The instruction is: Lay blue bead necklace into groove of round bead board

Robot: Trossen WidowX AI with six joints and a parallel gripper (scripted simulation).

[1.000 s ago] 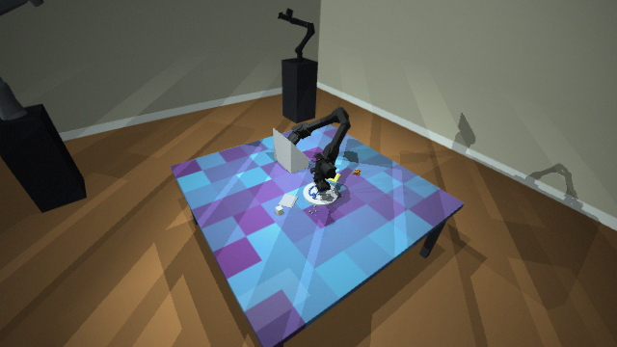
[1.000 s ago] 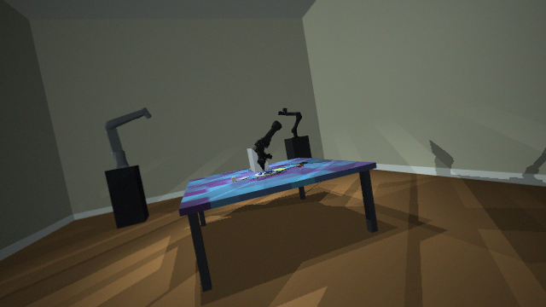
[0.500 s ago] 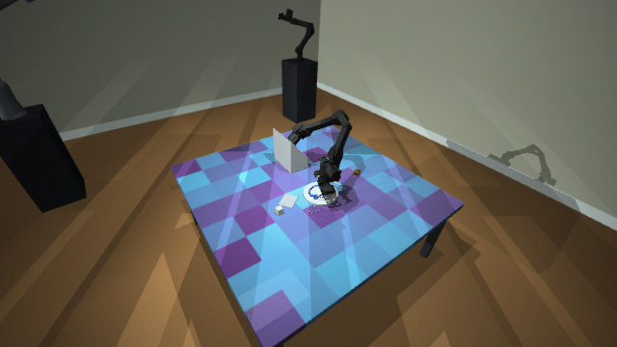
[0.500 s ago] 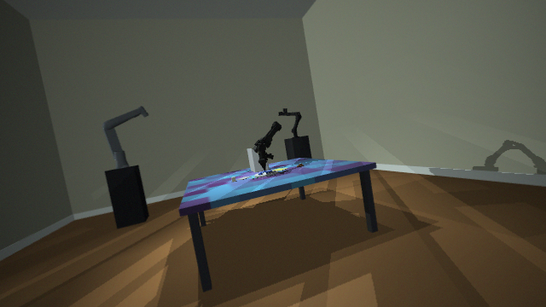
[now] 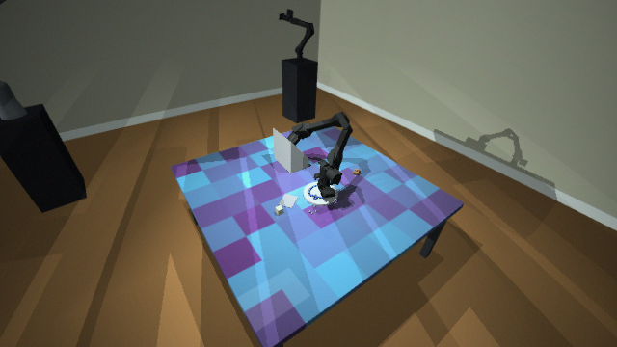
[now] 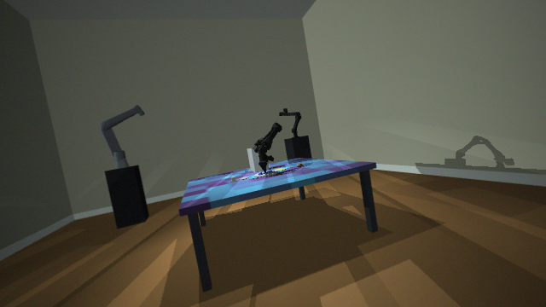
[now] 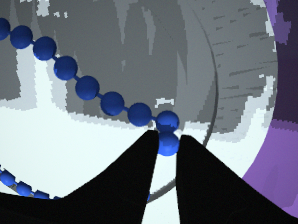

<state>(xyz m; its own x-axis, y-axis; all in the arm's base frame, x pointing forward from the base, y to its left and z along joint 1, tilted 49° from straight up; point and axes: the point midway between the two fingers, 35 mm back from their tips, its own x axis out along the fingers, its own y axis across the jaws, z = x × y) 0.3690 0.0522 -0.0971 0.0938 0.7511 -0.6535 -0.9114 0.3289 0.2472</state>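
Now: the round white bead board 40 mm behind my gripper tip, 20 mm to the left of it and 10 mm below it. Round my gripper tip: cream cube (250 mm to the right, 60 mm behind, 10 mm below); then yellow patch (190 mm to the left, 140 mm behind, 20 mm below); then flat grey square (160 mm to the right, 110 mm behind, 20 mm below).
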